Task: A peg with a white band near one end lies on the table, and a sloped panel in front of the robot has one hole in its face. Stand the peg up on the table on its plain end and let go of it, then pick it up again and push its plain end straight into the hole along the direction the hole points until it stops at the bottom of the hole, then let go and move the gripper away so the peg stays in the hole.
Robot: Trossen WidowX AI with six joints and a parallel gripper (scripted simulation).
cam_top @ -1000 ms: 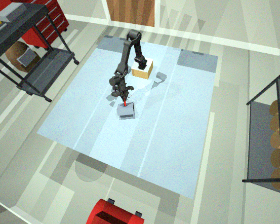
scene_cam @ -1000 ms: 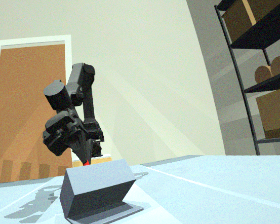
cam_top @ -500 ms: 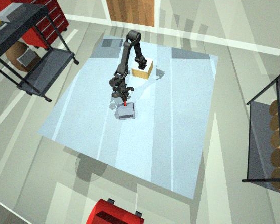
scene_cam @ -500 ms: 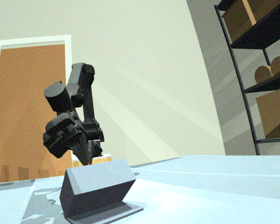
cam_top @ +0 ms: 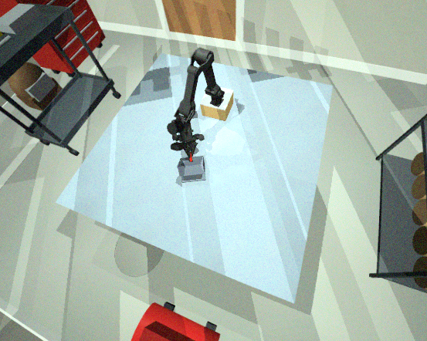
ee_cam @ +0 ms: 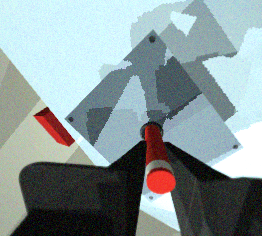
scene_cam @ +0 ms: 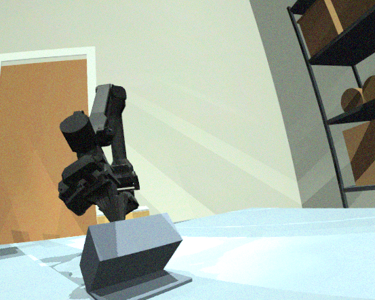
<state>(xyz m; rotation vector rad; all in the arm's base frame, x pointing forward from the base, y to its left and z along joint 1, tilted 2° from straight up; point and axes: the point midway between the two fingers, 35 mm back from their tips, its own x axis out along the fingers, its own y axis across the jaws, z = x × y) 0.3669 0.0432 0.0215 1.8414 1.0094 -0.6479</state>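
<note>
Now: the grey sloped panel 40 mm below my gripper tip, 30 mm ahead of it and 20 mm to the left of it. From my gripper tip the other things lie so: red peg 10 mm to the right, 10 mm behind, 10 mm above.
</note>
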